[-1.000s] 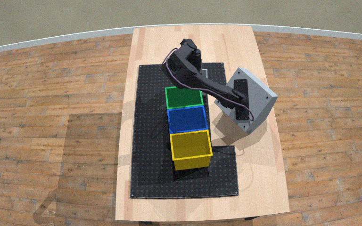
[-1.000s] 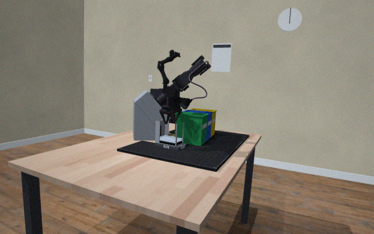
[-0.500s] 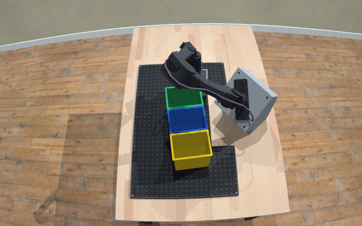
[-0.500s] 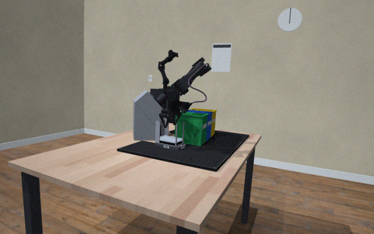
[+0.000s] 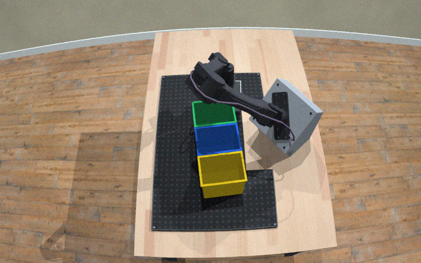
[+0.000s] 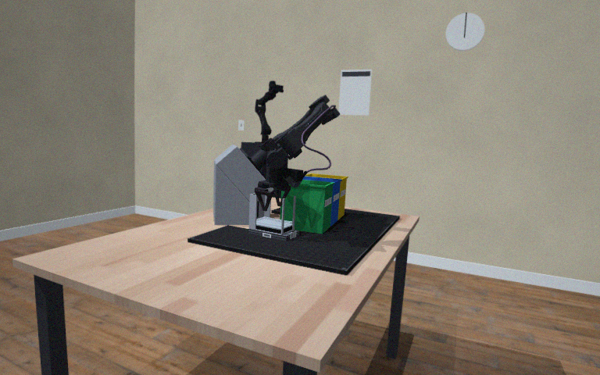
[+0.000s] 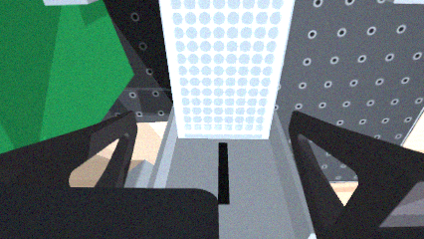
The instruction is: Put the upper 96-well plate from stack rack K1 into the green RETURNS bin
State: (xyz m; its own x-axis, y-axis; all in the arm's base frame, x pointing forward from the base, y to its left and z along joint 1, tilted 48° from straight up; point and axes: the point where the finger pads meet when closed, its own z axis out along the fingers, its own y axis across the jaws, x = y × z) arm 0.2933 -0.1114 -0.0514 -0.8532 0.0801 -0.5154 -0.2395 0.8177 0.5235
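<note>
Right now my hand is 6 cm above the white 96-well plate, 1 cm to the left of it and 1 cm short of it. The rest, counted from my hand: dark plate 7 cm below, 1 cm to the right, 1 cm ahead; then green bin 16 cm to the left, 2 cm ahead, 1 cm below; then blue bin 28 cm to the left, 4 cm behind, 1 cm below.
</note>
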